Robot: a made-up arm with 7 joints.
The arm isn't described. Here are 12 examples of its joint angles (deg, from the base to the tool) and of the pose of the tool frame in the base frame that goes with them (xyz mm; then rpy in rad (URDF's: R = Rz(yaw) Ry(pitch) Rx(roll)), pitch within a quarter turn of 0, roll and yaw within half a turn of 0).
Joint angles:
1: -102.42 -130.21 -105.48 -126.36 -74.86 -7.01 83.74
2: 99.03 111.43 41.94 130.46 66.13 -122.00 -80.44
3: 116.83 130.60 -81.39 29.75 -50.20 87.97 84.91
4: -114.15 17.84 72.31 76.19 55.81 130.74 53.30
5: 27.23 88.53 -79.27 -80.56 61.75 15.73 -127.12
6: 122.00 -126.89 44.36 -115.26 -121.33 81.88 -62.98
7: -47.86 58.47 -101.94 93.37 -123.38 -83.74 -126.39
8: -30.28 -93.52 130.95 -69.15 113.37 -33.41 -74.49
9: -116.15 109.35 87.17 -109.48 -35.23 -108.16 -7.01
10: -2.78 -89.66 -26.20 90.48 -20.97 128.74 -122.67
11: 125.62 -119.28 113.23 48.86 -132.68 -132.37 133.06
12: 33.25 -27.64 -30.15 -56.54 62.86 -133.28 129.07
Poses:
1: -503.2 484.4 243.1 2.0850 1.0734 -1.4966
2: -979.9 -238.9 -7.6 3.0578 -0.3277 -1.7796
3: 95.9 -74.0 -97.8 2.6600 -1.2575 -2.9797
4: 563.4 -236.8 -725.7 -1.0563 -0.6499 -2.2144
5: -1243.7 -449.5 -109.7 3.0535 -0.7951 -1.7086
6: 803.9 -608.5 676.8 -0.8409 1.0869 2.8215
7: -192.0 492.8 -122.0 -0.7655 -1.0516 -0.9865
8: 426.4 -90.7 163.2 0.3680 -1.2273 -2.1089
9: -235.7 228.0 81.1 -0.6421 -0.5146 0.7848
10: -1284.1 -173.3 431.1 0.0128 -0.3255 0.6949
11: 491.1 -392.5 174.9 2.8353 -0.0338 0.2288
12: -198.1 -1211.4 -601.4 -1.3987 -0.1889 -2.2238
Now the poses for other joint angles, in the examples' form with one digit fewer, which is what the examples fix.
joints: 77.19 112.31 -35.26 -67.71 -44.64 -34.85 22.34
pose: 122 -595 599 0.504 1.198 -0.039
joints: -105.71 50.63 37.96 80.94 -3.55 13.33 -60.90
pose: 748 831 -251 -0.244 0.275 -0.919
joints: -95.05 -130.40 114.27 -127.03 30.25 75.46 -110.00
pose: 177 -290 348 -2.708 1.217 1.714
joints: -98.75 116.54 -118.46 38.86 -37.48 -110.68 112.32
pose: -567 606 442 0.630 0.598 2.892
